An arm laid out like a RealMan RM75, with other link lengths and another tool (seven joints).
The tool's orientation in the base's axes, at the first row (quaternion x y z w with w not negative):
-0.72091, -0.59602, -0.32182, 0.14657
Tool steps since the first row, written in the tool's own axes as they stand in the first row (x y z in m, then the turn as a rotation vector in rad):
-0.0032, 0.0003, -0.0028, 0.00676, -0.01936, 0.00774
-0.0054, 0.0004, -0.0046, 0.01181, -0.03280, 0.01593
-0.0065, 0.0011, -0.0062, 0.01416, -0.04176, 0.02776
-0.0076, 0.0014, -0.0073, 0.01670, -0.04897, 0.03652
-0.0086, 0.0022, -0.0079, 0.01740, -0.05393, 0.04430
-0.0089, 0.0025, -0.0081, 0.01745, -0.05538, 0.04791
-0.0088, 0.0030, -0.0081, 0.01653, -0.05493, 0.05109
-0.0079, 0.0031, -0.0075, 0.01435, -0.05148, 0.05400
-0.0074, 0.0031, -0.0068, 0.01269, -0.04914, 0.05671
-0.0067, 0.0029, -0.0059, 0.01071, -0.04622, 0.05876
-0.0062, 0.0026, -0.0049, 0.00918, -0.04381, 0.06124
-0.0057, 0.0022, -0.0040, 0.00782, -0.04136, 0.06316
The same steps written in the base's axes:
-0.0008, -0.0042, 0.0001, -0.01567, 0.01455, -0.00482
-0.0014, -0.0070, 0.0001, -0.02570, 0.02660, -0.01005
-0.0013, -0.0089, 0.0007, -0.03063, 0.03764, -0.01897
-0.0014, -0.0105, 0.0009, -0.03476, 0.04658, -0.02516
-0.0009, -0.0118, 0.0008, -0.03718, 0.05296, -0.03140
-0.0007, -0.0122, 0.0008, -0.03752, 0.05551, -0.03432
-0.0002, -0.0123, 0.0010, -0.03624, 0.05658, -0.03722
0.0001, -0.0113, 0.0011, -0.03229, 0.05580, -0.04020
0.0004, -0.0105, 0.0009, -0.02941, 0.05556, -0.04289
0.0005, -0.0094, 0.0006, -0.02620, 0.05455, -0.04519
0.0006, -0.0083, 0.0002, -0.02331, 0.05426, -0.04761
0.0005, -0.0073, -0.0003, -0.02053, 0.05376, -0.04949

